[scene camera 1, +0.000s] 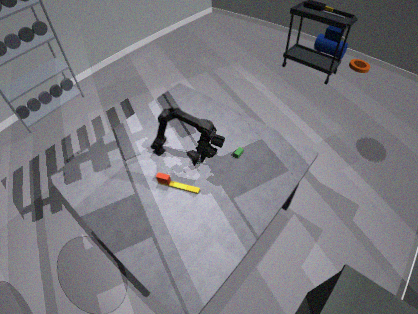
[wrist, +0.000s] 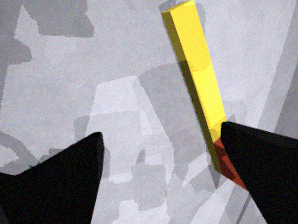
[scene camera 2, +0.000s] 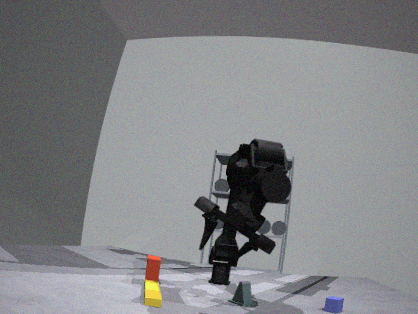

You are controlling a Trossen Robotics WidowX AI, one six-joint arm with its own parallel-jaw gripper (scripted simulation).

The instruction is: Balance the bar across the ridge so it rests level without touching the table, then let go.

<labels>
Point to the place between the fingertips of my gripper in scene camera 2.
At 212,258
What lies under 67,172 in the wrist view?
My gripper.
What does my gripper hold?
Nothing.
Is my gripper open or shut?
Open.
</labels>
